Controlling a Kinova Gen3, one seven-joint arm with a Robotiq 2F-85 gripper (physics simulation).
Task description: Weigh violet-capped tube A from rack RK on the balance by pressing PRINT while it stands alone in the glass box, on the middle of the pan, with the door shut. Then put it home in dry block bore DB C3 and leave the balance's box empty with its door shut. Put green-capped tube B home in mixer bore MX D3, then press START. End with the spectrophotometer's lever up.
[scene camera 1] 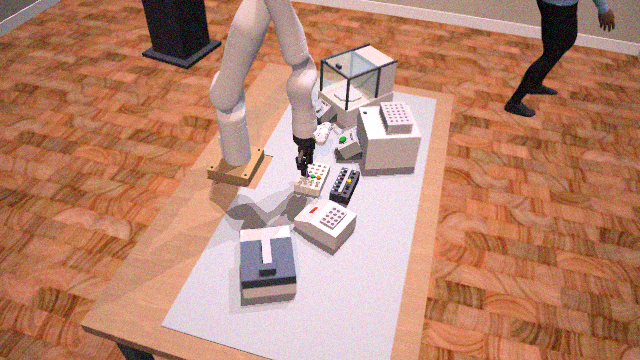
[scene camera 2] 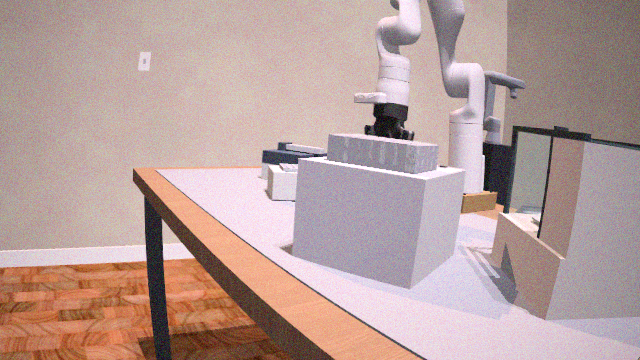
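Observation:
My gripper [scene camera 1: 303, 173] [scene camera 2: 389, 135] is open and points down over the near-left part of the white rack [scene camera 1: 312, 187]; in the scene camera 2 view its fingertips are hidden. A green cap [scene camera 1: 313, 176] and an orange cap [scene camera 1: 319, 177] show in the rack; a violet cap cannot be made out. The glass-boxed balance [scene camera 1: 391, 85] [scene camera 2: 595, 225] stands at the far end; no tube shows on its pan [scene camera 1: 347, 94], and its door state is unclear. The white mixer [scene camera 1: 391, 150] [scene camera 2: 357, 220] carries a bored block [scene camera 1: 396, 114] [scene camera 2: 382, 153]. The dry block [scene camera 1: 327, 222] has a red display.
A green-buttoned panel [scene camera 1: 348, 143] sits beside the mixer. A dark rack [scene camera 1: 344, 186] with a yellow cap stands right of the white rack. A blue-lidded instrument [scene camera 1: 281, 260] [scene camera 2: 292, 156] with a white strip stands at the near end; its lever position is unclear. A person [scene camera 1: 557, 40] stands beyond the table.

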